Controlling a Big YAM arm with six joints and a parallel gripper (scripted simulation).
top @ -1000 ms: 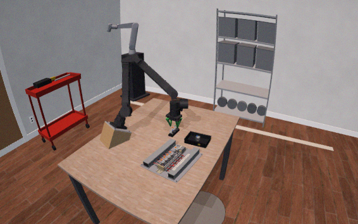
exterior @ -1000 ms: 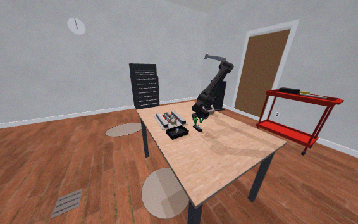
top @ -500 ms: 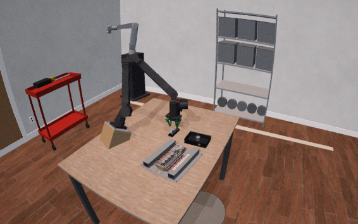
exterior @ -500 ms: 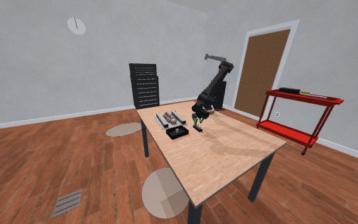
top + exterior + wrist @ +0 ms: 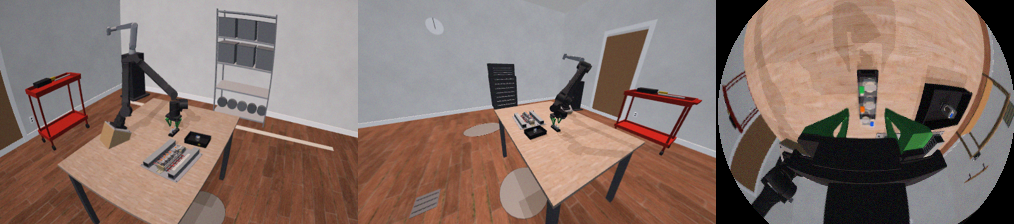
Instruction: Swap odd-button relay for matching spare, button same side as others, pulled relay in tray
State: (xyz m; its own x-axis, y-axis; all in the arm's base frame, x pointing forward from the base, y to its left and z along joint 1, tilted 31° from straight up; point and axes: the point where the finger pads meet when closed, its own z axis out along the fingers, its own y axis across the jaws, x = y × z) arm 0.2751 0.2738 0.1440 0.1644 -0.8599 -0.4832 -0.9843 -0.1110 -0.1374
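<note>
Now: hand 5 cm above the small black stand. The rest, counted from my hand: black tray: 20 cm ahead, 2 cm to the left, 4 cm below.
</note>
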